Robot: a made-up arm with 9 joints. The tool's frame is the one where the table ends. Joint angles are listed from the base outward.
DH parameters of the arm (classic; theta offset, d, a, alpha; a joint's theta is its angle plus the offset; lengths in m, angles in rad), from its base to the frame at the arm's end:
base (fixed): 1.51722 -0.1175 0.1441 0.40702
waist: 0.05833 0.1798 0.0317 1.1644
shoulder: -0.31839 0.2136 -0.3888 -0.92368
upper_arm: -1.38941 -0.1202 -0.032 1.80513
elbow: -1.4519 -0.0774 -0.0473 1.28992
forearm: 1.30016 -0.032 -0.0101 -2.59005
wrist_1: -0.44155 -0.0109 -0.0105 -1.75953
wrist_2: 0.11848 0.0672 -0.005 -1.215
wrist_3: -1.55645 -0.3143 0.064 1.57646
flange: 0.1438 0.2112 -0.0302 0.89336
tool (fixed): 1.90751 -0.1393 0 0
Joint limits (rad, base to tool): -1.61..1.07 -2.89..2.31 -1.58..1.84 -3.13..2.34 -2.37..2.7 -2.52..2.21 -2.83..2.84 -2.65..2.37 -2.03..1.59
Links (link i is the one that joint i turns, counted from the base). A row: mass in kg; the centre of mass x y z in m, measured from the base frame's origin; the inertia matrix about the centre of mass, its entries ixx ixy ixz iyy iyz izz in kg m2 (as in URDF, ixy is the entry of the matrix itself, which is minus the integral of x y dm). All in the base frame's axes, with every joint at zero. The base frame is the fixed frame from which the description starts. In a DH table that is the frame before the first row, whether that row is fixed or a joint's. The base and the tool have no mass.
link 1: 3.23; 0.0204 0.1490 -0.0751; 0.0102 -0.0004 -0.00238 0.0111 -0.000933 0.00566
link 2: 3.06; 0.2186 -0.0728 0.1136; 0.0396 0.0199 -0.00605 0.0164 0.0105 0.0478
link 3: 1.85; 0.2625 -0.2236 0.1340; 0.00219 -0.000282 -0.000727 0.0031 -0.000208 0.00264
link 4: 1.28; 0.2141 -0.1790 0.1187; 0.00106 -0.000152 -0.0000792 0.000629 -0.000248 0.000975
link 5: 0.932; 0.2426 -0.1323 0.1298; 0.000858 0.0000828 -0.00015 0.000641 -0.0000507 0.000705
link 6: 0.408; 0.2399 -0.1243 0.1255; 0.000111 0 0 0.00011 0 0.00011
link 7: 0.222; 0.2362 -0.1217 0.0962; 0.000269 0 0.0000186 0.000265 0 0.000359
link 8: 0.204; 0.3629 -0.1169 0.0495; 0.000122 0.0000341 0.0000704 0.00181 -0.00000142 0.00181
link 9: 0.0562; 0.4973 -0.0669 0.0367; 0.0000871 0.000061 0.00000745 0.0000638 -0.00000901 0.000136
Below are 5 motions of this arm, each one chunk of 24 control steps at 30 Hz.
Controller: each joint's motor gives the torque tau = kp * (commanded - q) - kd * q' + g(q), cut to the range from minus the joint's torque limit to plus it. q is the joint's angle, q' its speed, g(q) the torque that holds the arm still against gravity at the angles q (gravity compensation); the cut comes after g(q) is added. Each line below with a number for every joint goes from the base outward.
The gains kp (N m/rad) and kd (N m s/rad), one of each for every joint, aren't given. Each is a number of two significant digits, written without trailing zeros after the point. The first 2 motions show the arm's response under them.
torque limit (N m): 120 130 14 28 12 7 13 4.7 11
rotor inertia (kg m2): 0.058 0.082 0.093 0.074 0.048 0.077 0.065 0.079 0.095
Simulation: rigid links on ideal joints. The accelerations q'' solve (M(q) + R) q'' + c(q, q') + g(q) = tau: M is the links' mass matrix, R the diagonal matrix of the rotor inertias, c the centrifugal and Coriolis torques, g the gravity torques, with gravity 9.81 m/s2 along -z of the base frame. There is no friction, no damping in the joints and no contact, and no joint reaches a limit. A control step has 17 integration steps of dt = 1/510 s. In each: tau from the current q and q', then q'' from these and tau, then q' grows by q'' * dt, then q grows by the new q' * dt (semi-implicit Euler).
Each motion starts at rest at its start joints. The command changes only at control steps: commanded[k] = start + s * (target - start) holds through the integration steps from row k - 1 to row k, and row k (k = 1, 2, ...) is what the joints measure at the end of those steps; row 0 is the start. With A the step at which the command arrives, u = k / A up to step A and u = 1 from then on. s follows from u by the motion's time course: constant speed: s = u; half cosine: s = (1 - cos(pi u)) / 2; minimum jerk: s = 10 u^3 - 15 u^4 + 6 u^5; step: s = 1 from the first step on.
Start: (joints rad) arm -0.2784 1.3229 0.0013 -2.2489 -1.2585 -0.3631 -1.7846 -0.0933 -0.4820
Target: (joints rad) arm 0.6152 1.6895 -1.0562 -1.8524 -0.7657 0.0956 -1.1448 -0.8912 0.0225
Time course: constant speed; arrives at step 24
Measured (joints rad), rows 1 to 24:
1: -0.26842 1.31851 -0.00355 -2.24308 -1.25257 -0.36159 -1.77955 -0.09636 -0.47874
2: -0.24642 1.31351 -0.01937 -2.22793 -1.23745 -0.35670 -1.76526 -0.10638 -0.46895
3: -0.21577 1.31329 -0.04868 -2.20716 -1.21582 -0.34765 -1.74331 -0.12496 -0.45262
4: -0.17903 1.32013 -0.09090 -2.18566 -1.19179 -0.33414 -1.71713 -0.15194 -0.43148
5: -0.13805 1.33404 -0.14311 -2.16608 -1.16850 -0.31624 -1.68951 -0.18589 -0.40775
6: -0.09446 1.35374 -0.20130 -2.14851 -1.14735 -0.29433 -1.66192 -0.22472 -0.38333
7: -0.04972 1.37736 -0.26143 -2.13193 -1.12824 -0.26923 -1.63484 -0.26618 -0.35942
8: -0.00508 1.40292 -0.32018 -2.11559 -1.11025 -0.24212 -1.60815 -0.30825 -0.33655
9: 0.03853 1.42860 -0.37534 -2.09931 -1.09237 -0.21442 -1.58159 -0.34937 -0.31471
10: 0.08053 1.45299 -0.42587 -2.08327 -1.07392 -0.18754 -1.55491 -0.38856 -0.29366
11: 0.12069 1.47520 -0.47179 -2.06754 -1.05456 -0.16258 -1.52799 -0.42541 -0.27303
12: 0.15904 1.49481 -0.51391 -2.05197 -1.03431 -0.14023 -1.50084 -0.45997 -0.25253
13: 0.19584 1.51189 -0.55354 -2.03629 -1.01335 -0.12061 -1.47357 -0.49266 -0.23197
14: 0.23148 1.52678 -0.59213 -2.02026 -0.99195 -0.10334 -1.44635 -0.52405 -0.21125
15: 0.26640 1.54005 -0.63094 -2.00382 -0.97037 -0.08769 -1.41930 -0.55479 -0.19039
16: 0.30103 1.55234 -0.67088 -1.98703 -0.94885 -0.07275 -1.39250 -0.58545 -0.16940
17: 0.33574 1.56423 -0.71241 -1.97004 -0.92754 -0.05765 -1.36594 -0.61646 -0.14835
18: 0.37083 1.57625 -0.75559 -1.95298 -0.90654 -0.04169 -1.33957 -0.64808 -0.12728
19: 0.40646 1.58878 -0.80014 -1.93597 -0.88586 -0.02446 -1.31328 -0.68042 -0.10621
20: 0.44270 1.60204 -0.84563 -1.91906 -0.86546 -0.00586 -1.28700 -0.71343 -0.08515
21: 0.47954 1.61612 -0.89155 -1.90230 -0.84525 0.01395 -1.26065 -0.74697 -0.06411
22: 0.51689 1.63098 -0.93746 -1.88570 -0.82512 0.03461 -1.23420 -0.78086 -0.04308
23: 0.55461 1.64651 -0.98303 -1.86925 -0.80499 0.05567 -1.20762 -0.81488 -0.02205
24: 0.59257 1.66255 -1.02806 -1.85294 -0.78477 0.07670 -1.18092 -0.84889 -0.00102
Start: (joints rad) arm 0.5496 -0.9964 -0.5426 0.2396 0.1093 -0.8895 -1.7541 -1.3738 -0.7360
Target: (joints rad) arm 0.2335 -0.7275 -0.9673 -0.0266 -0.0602 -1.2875 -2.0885 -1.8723 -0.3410
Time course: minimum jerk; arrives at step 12
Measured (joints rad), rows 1 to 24:
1: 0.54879 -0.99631 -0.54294 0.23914 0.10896 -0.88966 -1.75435 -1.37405 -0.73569
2: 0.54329 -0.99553 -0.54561 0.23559 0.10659 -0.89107 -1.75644 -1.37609 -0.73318
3: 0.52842 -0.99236 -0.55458 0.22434 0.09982 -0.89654 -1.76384 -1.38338 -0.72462
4: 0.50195 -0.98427 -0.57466 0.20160 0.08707 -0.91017 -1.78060 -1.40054 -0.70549
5: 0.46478 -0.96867 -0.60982 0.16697 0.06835 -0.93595 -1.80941 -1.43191 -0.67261
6: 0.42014 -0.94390 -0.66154 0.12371 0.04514 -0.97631 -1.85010 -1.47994 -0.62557
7: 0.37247 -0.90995 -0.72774 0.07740 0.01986 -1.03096 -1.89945 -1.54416 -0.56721
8: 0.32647 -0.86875 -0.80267 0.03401 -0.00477 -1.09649 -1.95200 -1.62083 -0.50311
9: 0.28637 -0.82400 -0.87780 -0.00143 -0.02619 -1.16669 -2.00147 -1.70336 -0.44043
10: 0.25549 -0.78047 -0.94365 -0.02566 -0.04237 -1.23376 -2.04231 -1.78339 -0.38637
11: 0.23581 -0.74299 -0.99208 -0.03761 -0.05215 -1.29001 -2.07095 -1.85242 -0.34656
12: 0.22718 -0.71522 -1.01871 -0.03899 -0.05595 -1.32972 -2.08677 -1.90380 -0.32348
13: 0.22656 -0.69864 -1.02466 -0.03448 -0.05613 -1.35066 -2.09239 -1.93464 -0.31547
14: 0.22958 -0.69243 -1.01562 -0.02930 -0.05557 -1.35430 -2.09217 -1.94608 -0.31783
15: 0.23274 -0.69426 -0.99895 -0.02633 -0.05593 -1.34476 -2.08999 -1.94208 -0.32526
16: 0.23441 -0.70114 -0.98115 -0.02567 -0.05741 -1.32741 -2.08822 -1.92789 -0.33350
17: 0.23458 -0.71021 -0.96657 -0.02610 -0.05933 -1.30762 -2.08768 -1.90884 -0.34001
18: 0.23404 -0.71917 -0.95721 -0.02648 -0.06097 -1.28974 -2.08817 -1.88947 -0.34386
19: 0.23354 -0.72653 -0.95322 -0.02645 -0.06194 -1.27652 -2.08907 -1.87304 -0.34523
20: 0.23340 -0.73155 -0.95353 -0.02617 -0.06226 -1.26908 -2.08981 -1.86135 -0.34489
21: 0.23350 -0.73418 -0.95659 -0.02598 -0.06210 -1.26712 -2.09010 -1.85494 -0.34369
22: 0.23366 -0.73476 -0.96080 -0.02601 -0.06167 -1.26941 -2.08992 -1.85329 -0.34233
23: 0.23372 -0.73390 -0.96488 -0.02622 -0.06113 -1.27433 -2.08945 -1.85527 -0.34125
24: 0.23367 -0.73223 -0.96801 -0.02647 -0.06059 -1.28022 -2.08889 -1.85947 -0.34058
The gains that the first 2 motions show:
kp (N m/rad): 250 180 34 75 31 16 30 14 31
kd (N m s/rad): 8.6 12 1.5 1.8 1.5 0.86 1.8 0.84 1.7
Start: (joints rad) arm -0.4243 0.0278 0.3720 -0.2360 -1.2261 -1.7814 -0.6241 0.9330 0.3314
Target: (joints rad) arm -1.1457 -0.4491 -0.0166 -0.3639 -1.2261 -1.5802 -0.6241 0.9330 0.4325
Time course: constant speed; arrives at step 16
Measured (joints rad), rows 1 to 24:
1: -0.43077 0.02619 0.36661 -0.24055 -1.22617 -1.77941 -0.62426 0.93305 0.33243
2: -0.45167 0.02034 0.35059 -0.25161 -1.22644 -1.77341 -0.62472 0.93314 0.33548
3: -0.48900 0.00834 0.32476 -0.26495 -1.22687 -1.76339 -0.62531 0.93318 0.34052
4: -0.54017 -0.01080 0.29355 -0.27589 -1.22722 -1.75049 -0.62564 0.93316 0.34697
5: -0.60006 -0.03711 0.26207 -0.28276 -1.22725 -1.73617 -0.62533 0.93311 0.35413
6: -0.66293 -0.06966 0.23397 -0.28689 -1.22690 -1.72174 -0.62432 0.93311 0.36142
7: -0.72386 -0.10676 0.21058 -0.29064 -1.22630 -1.70802 -0.62292 0.93323 0.36849
8: -0.77964 -0.14632 0.19105 -0.29568 -1.22568 -1.69531 -0.62161 0.93343 0.37521
9: -0.82911 -0.18620 0.17326 -0.30245 -1.22526 -1.68342 -0.62083 0.93366 0.38162
10: -0.87299 -0.22463 0.15491 -0.31050 -1.22511 -1.67189 -0.62073 0.93384 0.38784
11: -0.91329 -0.26046 0.13426 -0.31917 -1.22516 -1.66019 -0.62119 0.93392 0.39398
12: -0.95246 -0.29329 0.11066 -0.32797 -1.22531 -1.64791 -0.62193 0.93391 0.40015
13: -0.99253 -0.32337 0.08445 -0.33670 -1.22547 -1.63494 -0.62265 0.93381 0.40638
14: -1.03461 -0.35141 0.05668 -0.34534 -1.22559 -1.62142 -0.62315 0.93368 0.41269
15: -1.07880 -0.37831 0.02862 -0.35390 -1.22568 -1.60765 -0.62337 0.93354 0.41904
16: -1.12449 -0.40492 0.00127 -0.36236 -1.22575 -1.59398 -0.62335 0.93343 0.42542
17: -1.16111 -0.42969 -0.01911 -0.36665 -1.22572 -1.58332 -0.62237 0.93338 0.43072
18: -1.17784 -0.45000 -0.02761 -0.36495 -1.22547 -1.57803 -0.62048 0.93346 0.43393
19: -1.17572 -0.46422 -0.02633 -0.36069 -1.22502 -1.57720 -0.61882 0.93368 0.43515
20: -1.16322 -0.47169 -0.02044 -0.35772 -1.22458 -1.57851 -0.61833 0.93397 0.43500
21: -1.14976 -0.47297 -0.01467 -0.35769 -1.22443 -1.57989 -0.61923 0.93422 0.43422
22: -1.14109 -0.46964 -0.01157 -0.35992 -1.22467 -1.58041 -0.62105 0.93430 0.43334
23: -1.13839 -0.46370 -0.01143 -0.36274 -1.22523 -1.58011 -0.62301 0.93417 0.43266
24: -1.13987 -0.45708 -0.01322 -0.36481 -1.22586 -1.57947 -0.62450 0.93385 0.43227

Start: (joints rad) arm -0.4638 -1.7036 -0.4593 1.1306 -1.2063 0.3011 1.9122 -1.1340 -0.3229
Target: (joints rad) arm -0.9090 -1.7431 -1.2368 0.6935 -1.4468 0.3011 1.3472 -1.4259 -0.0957
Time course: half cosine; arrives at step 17
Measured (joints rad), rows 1 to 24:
1: -0.46513 -1.70362 -0.45995 1.12937 -1.20688 0.30111 1.91126 -1.13424 -0.32260
2: -0.47089 -1.70376 -0.46368 1.12354 -1.20951 0.30118 1.90689 -1.13546 -0.32110
3: -0.48366 -1.70427 -0.47453 1.10977 -1.21566 0.30141 1.89632 -1.13880 -0.31725
4: -0.50414 -1.70550 -0.49667 1.08700 -1.22595 0.30187 1.87783 -1.14538 -0.31013
5: -0.53165 -1.70770 -0.53291 1.05654 -1.24012 0.30253 1.85088 -1.15612 -0.29931
6: -0.56489 -1.71094 -0.58397 1.02076 -1.25739 0.30327 1.81590 -1.17150 -0.28485
7: -0.60243 -1.71506 -0.64841 0.98178 -1.27681 0.30393 1.77394 -1.19156 -0.26724
8: -0.64286 -1.71972 -0.72314 0.94111 -1.29751 0.30434 1.72645 -1.21586 -0.24723
9: -0.68478 -1.72450 -0.80415 0.89981 -1.31881 0.30438 1.67522 -1.24355 -0.22570
10: -0.72675 -1.72902 -0.88717 0.85894 -1.34011 0.30400 1.62217 -1.27346 -0.20356
11: -0.76731 -1.73296 -0.96828 0.81974 -1.36091 0.30324 1.56929 -1.30428 -0.18166
12: -0.80502 -1.73616 -1.04407 0.78360 -1.38065 0.30220 1.51853 -1.33461 -0.16079
13: -0.83859 -1.73858 -1.11181 0.75185 -1.39873 0.30106 1.47167 -1.36311 -0.14167
14: -0.86686 -1.74027 -1.16938 0.72566 -1.41455 0.29999 1.43032 -1.38860 -0.12493
15: -0.88892 -1.74133 -1.21519 0.70588 -1.42752 0.29911 1.39586 -1.41008 -0.11109
16: -0.90406 -1.74189 -1.24811 0.69314 -1.43712 0.29851 1.36942 -1.42678 -0.10060
17: -0.91180 -1.74203 -1.26737 0.68781 -1.44296 0.29821 1.35187 -1.43815 -0.09381
18: -0.91329 -1.74192 -1.27332 0.68864 -1.44540 0.29816 1.34285 -1.44412 -0.09063
19: -0.91169 -1.74179 -1.26854 0.69202 -1.44583 0.29830 1.34016 -1.44535 -0.09027
20: -0.90983 -1.74182 -1.25747 0.69457 -1.44573 0.29865 1.34097 -1.44306 -0.09154
21: -0.90879 -1.74207 -1.24490 0.69519 -1.44592 0.29926 1.34311 -1.43867 -0.09335
22: -0.90848 -1.74249 -1.23452 0.69452 -1.44650 0.30010 1.34529 -1.43349 -0.09497
23: -0.90851 -1.74297 -1.22823 0.69369 -1.44720 0.30105 1.34691 -1.42859 -0.09604
24: -0.90861 -1.74341 -1.22623 0.69328 -1.44771 0.30195 1.34783 -1.42468 -0.09653

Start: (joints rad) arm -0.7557 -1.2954 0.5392 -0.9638 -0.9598 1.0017 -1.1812 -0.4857 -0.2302
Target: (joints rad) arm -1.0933 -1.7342 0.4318 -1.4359 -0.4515 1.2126 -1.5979 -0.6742 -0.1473
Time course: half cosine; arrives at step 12
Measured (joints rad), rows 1 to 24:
1: -0.75917 -1.29636 0.53878 -0.96687 -0.95743 1.00218 -1.18296 -0.48605 -0.22998
2: -0.77114 -1.30091 0.53671 -0.98098 -0.94724 1.00465 -1.19046 -0.48781 -0.22891
3: -0.79303 -1.31232 0.53153 -1.01303 -0.92440 1.01100 -1.20706 -0.49238 -0.22615
4: -0.82379 -1.33319 0.52247 -1.06321 -0.88704 1.02253 -1.23399 -0.50099 -0.22114
5: -0.86124 -1.36484 0.50982 -1.12584 -0.83634 1.03972 -1.27071 -0.51438 -0.21370
6: -0.90262 -1.40718 0.49484 -1.19325 -0.77563 1.06225 -1.31550 -0.53266 -0.20414
7: -0.94500 -1.45867 0.47929 -1.25883 -0.70934 1.08917 -1.36595 -0.55530 -0.19309
8: -0.98562 -1.51648 0.46490 -1.31808 -0.64231 1.11892 -1.41902 -0.58113 -0.18144
9: -1.02215 -1.57675 0.45297 -1.36801 -0.57931 1.14942 -1.47114 -0.60843 -0.17012
10: -1.05270 -1.63501 0.44421 -1.40631 -0.52472 1.17822 -1.51850 -0.63511 -0.16004
11: -1.07569 -1.68665 0.43887 -1.43095 -0.48234 1.20283 -1.55745 -0.65893 -0.15196
12: -1.08961 -1.72747 0.43682 -1.44031 -0.45517 1.22097 -1.58491 -0.67779 -0.14648
13: -1.09516 -1.75492 0.43742 -1.43688 -0.44285 1.23146 -1.60046 -0.69034 -0.14375
14: -1.09569 -1.76924 0.43934 -1.42909 -0.44059 1.23487 -1.60715 -0.69646 -0.14327
15: -1.09452 -1.77281 0.44107 -1.42488 -0.44276 1.23295 -1.60867 -0.69716 -0.14416
16: -1.09343 -1.76882 0.44156 -1.42649 -0.44587 1.22779 -1.60744 -0.69396 -0.14554
17: -1.09293 -1.76047 0.44043 -1.43150 -0.44850 1.22133 -1.60479 -0.68852 -0.14680
18: -1.09290 -1.75056 0.43791 -1.43635 -0.45036 1.21512 -1.60165 -0.68235 -0.14763
19: -1.09308 -1.74123 0.43464 -1.43897 -0.45157 1.21020 -1.59882 -0.67665 -0.14798
20: -1.09326 -1.73386 0.43138 -1.43931 -0.45226 1.20713 -1.59684 -0.67220 -0.14798
21: -1.09337 -1.72904 0.42880 -1.43841 -0.45257 1.20598 -1.59590 -0.66938 -0.14778
22: -1.09341 -1.72673 0.42730 -1.43734 -0.45261 1.20645 -1.59582 -0.66817 -0.14753
23: -1.09340 -1.72649 0.42698 -1.43662 -0.45249 1.20801 -1.59625 -0.66832 -0.14733
24: -1.09337 -1.72763 0.42765 -1.43626 -0.45230 1.21005 -1.59685 -0.66940 -0.14720

